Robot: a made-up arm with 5 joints.
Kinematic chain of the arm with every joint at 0, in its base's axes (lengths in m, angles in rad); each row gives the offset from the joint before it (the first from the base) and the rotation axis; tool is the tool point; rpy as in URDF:
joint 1: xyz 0 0 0.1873 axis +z
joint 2: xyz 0 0 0 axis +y
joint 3: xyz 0.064 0 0.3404 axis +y
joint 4: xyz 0.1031 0 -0.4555 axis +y
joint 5: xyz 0.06 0 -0.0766 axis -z
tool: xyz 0 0 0 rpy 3.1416 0 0
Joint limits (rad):
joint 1: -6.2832..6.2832
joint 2: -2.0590..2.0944
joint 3: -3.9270..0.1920
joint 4: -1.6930..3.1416
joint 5: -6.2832..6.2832
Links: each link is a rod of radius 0.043 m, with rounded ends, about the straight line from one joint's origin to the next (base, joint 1, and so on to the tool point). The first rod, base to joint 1, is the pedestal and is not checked.
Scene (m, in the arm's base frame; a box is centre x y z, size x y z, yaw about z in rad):
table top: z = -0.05
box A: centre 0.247 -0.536 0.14 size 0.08 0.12 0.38 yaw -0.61
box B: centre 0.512 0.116 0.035 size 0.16 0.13 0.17 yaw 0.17
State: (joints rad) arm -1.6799 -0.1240 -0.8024 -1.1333 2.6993
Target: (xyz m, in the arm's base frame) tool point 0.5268 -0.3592 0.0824
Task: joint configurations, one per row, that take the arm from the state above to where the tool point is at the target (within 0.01 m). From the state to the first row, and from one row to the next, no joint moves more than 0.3 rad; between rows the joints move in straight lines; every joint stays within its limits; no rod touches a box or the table.
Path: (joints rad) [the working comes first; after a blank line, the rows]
Joints at the target: -0.5984 0.6723 -1.1085 -0.8700 2.6993
Straight joint move there: touches box A.

1: -1.4097 -0.0443 -0.9623 -0.9396 2.6607
2: -1.1395 0.0355 -1.1222 -0.7460 2.6221
3: -0.8693 0.1152 -1.2821 -0.5523 2.5835
4: -0.7339 0.3937 -1.1953 -0.7112 2.6414
5: -0.5984 0.6723 -1.1085 -0.8700 2.6993

